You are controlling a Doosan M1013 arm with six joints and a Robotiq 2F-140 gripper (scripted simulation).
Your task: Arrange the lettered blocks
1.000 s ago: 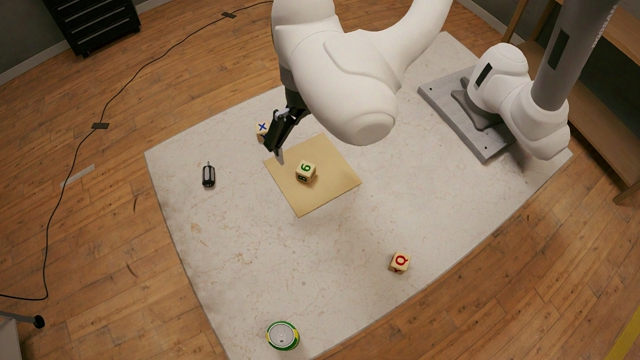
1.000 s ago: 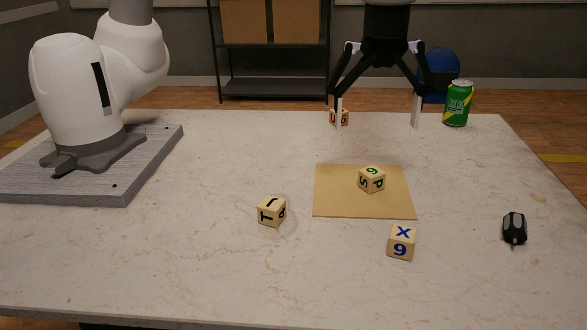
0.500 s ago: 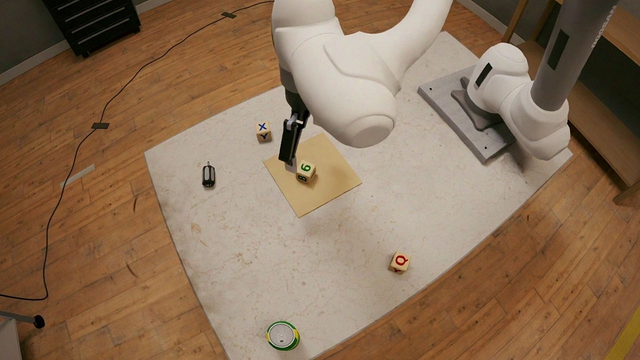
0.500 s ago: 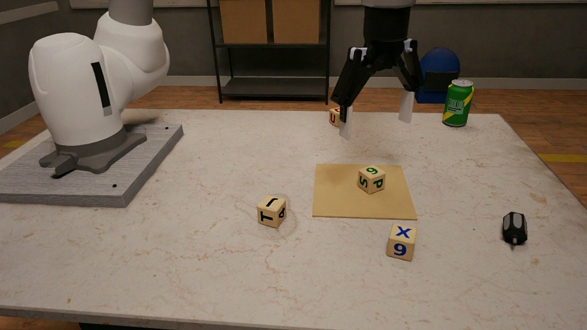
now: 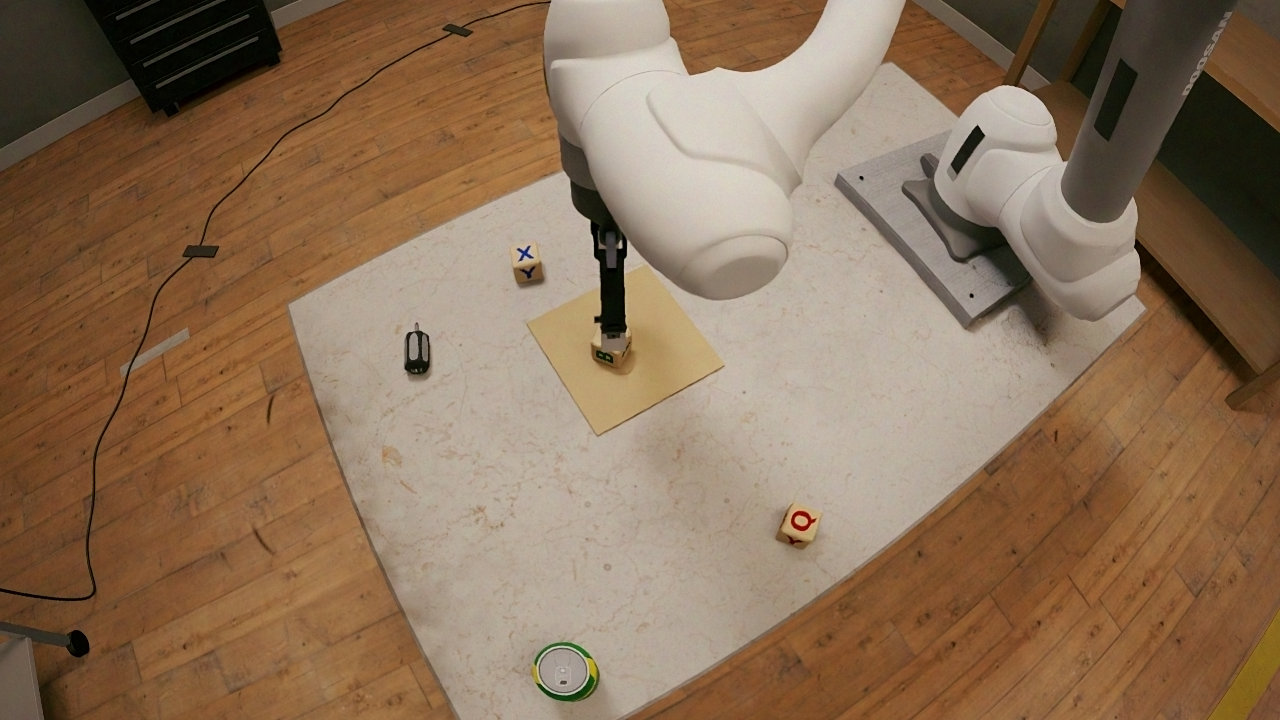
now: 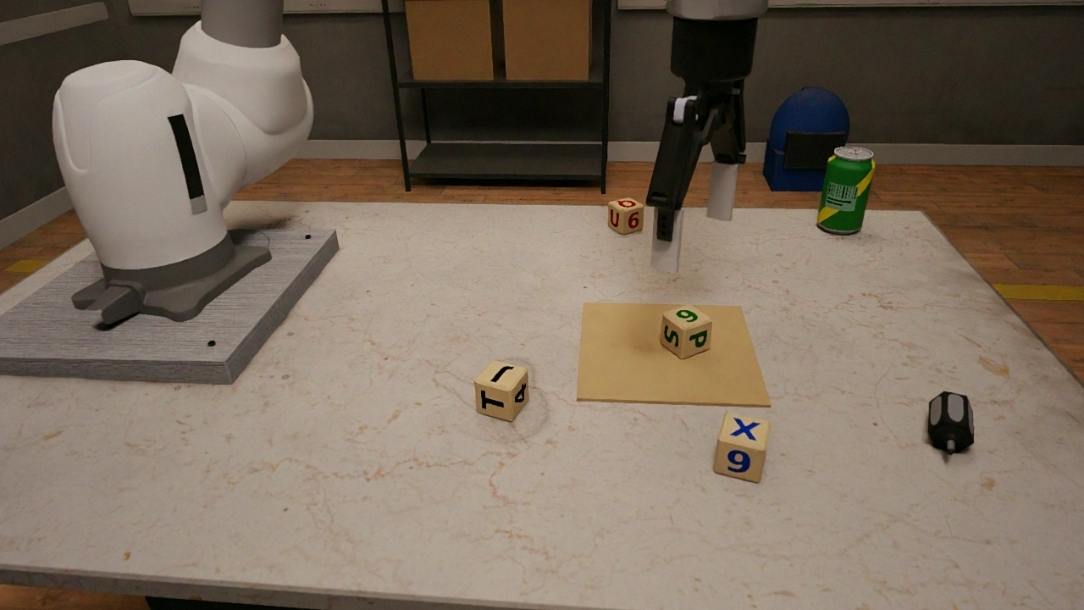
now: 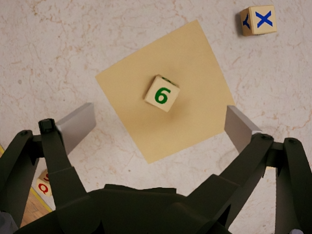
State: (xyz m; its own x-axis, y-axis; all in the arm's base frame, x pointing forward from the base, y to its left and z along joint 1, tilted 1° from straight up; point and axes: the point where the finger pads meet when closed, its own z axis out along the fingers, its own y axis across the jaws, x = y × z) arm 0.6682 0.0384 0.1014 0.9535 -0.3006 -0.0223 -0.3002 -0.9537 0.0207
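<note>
The tan mat is 2 cm behind my hand, 1 cm to the right of it and 14 cm below it. Round my hand: black tool (26 cm ahead, 10 cm to the right, 13 cm below); then green can (20 cm ahead, 40 cm to the left, 8 cm below).
</note>
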